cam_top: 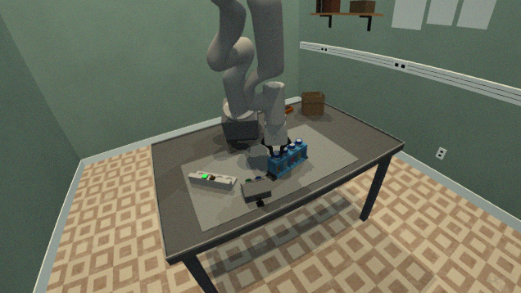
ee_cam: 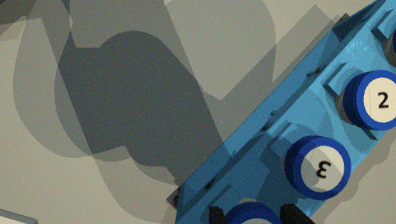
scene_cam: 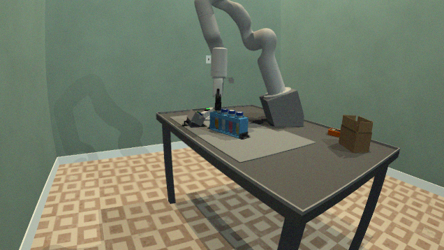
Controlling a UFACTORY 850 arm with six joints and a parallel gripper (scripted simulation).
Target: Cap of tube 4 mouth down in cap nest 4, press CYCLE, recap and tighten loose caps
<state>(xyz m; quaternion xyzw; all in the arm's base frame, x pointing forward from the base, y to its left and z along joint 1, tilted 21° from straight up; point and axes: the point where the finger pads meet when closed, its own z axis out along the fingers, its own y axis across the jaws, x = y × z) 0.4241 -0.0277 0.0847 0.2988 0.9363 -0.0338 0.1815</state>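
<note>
The blue cap marked 4 is 10 mm below my hand. Also, from my hand: blue key 30 mm ahead, 130 mm to the right, 60 mm below; green key 20 mm ahead, 170 mm to the right, 60 mm below; grey key housing 40 mm ahead, 150 mm to the right, 80 mm below.
</note>
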